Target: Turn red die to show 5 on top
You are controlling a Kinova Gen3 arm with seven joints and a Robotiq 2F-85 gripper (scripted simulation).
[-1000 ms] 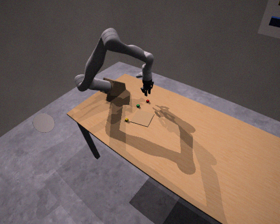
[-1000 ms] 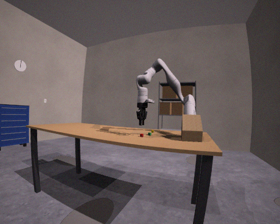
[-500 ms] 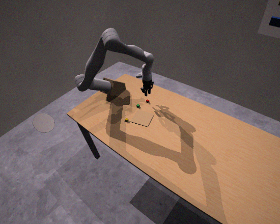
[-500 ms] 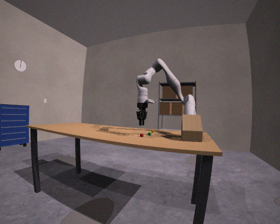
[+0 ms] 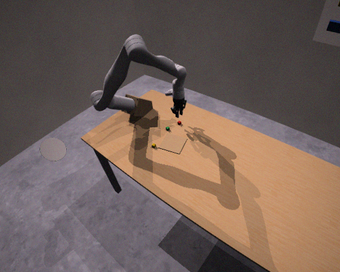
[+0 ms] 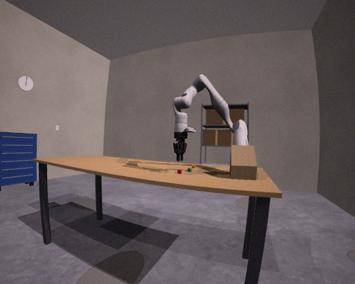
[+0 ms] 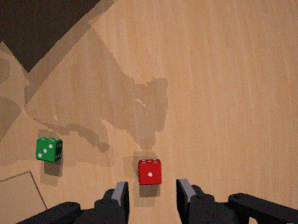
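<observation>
Right now my hand is 80 mm above the red die. From my hand the other things lie so: tan mat: 90 mm ahead, 170 mm to the right, 90 mm below; then yellow die: 20 mm ahead, 270 mm to the right, 80 mm below; then green die: 20 mm behind, 100 mm to the right, 80 mm below.
</observation>
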